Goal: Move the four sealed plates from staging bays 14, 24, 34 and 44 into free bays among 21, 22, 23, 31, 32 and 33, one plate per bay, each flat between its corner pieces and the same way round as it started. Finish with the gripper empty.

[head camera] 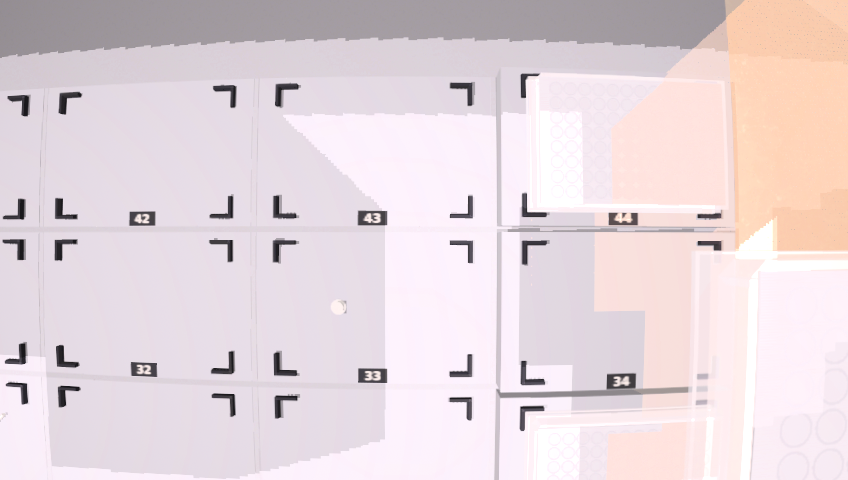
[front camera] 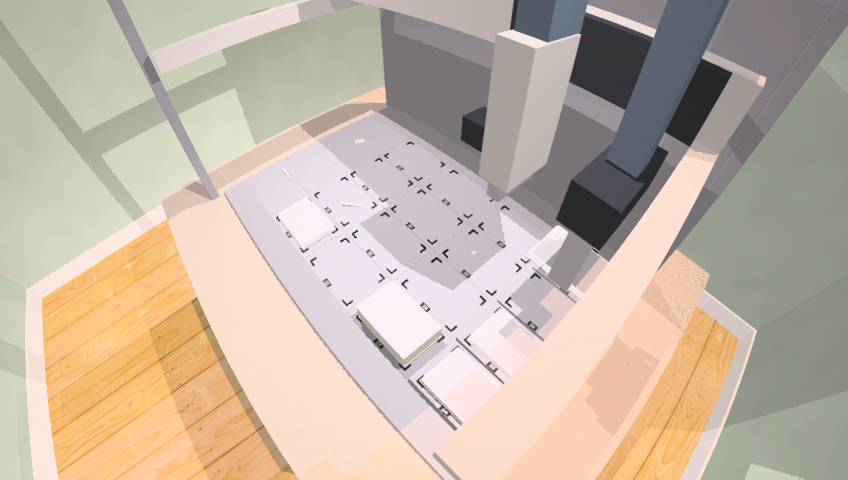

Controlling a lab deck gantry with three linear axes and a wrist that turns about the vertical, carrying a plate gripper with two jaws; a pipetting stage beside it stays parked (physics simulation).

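Pixels of known places: gripper, fingertip midpoint: (front camera: pixel 573 264); robot's base, link origin: (front camera: pixel 278 218).
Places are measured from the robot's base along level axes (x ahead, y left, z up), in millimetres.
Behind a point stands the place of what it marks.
My gripper (front camera: pixel 589 270) @[y 257, x 556, z 160 mm] is shut on a sealed plate (front camera: pixel 546 248) @[y 243, x 509, z 167 mm] (head camera: pixel 803 333) @[y 283, x 507, z 167 mm], held raised at the right, beside bays 34 and 44. Its jaws do not show in the head view, and the front beam hides part of it in the front view. Bay 34 (head camera: pixel 565 333) @[y 243, x 518, z 14 mm] holds no plate. A sealed plate (head camera: pixel 630 142) @[y 363, x 553, z 29 mm] lies in bay 44, another (front camera: pixel 499 336) @[y 147, x 529, z 29 mm] (head camera: pixel 565 455) @[y 171, x 514, z 29 mm] in bay 24, and another (front camera: pixel 458 377) @[y 47, x 532, z 29 mm] in bay 14. Bays 32 (head camera: pixel 142 303) @[y 258, x 228, z 0 mm] and 33 (head camera: pixel 416 303) @[y 261, x 422, z 0 mm] hold no plate; bay 33 has a small round white cap (front camera: pixel 474 253) @[y 257, x 371, z 4 mm] (head camera: pixel 338 306) @[y 259, x 370, z 4 mm] inside its corners.
A tall cream box (front camera: pixel 398 321) @[y 39, x 399, z 42 mm] stands in bay 13. A white plate (front camera: pixel 306 221) @[y 44, x 73, z 14 mm] lies in bay 11. A thin white pen-like item (front camera: pixel 351 204) @[y 152, x 91, z 4 mm] lies in bay 21, another (front camera: pixel 286 173) @[y 88, x -126, z 5 mm] near the far left deck edge. The pipetting stage (front camera: pixel 517 118) is parked behind the bays.
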